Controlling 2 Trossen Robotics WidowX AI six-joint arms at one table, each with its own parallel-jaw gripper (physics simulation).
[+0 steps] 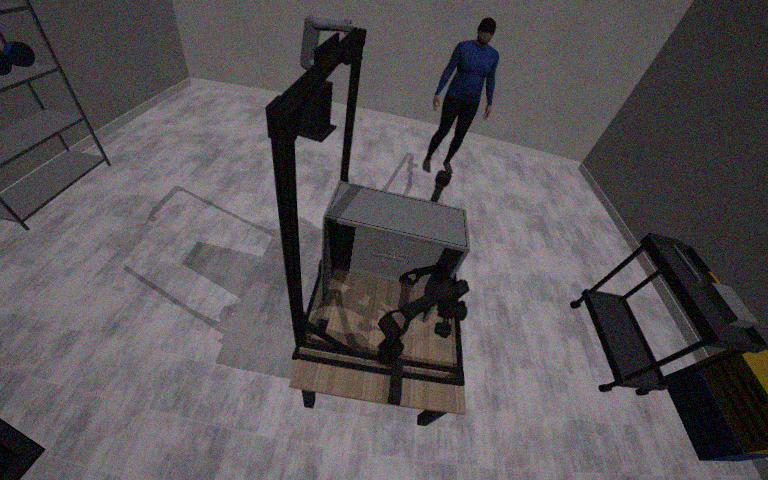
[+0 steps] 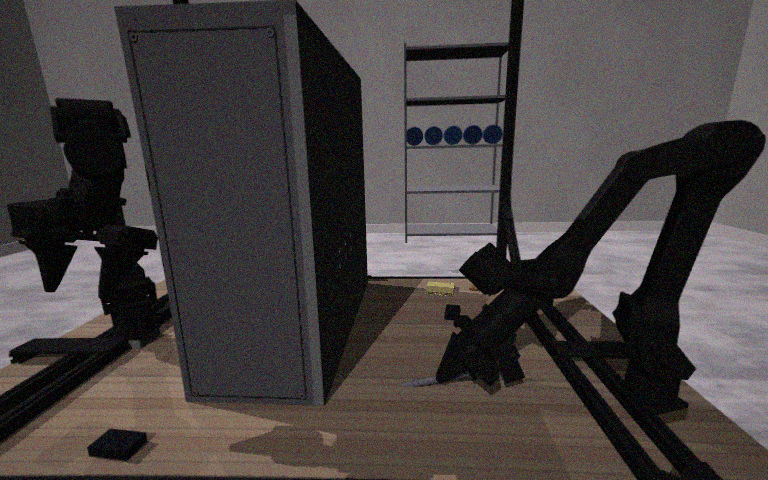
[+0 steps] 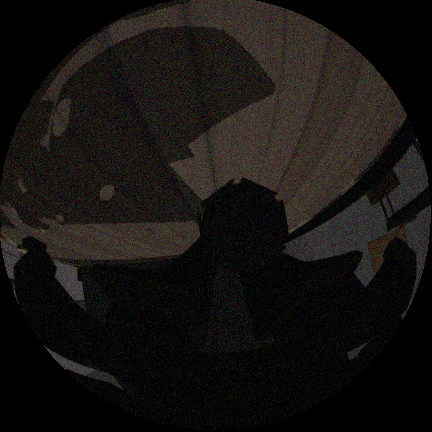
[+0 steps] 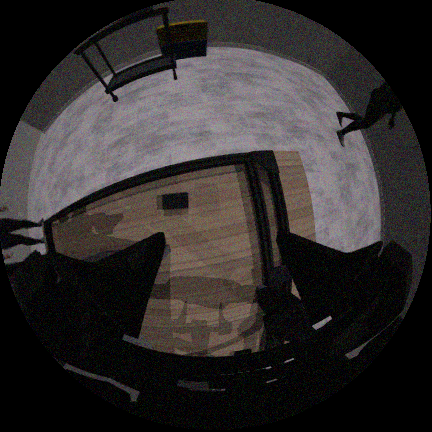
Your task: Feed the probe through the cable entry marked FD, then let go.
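Where they show: left gripper, fingertip midpoint: [image 2: 437,379]; right gripper, fingertip midpoint: [image 2: 76,295] [image 4: 222,237]; left arm's base, origin of the base link: [image 2: 650,396]; right arm's base, origin of the base link: [image 1: 384,357] [image 2: 135,332] [image 4: 270,294].
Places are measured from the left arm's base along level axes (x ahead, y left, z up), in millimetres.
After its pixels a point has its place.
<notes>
A tall grey cabinet [image 1: 396,224] @(x 548, y -464, z 545 mm) [image 2: 239,214] @(x 568, y -177, z 286 mm) stands on the wooden table [image 2: 430,429] @(x 332, y -48, z -19 mm). Its dark side face [image 2: 334,190] @(x 420, y -286, z 301 mm) is turned toward my left arm, and no cable entry or FD mark can be made out on it. My left gripper [image 2: 473,378] [image 3: 224,230] @(x 283, y -136, z -6 mm) is shut on the thin grey probe [image 2: 425,381] [image 3: 231,300]. It holds the probe low, almost flat on the table, with the tip pointing toward the cabinet's foot and well short of it. My right gripper [image 1: 446,321] @(x 797, y -224, z 178 mm) [image 4: 222,237] @(x 797, y -224, z 178 mm) is open and empty above the table beside the cabinet.
A black frame post [image 2: 508,143] @(x -89, y -536, z 374 mm) [image 1: 287,214] @(x 727, y -828, z 769 mm) rises behind my left arm. A small yellow block [image 2: 439,288] @(x 113, y -516, z -9 mm) lies at the table's far edge. A shelf rack [image 2: 405,143] stands by the wall. A person [image 1: 468,86] and a cart [image 1: 608,329] are on the floor.
</notes>
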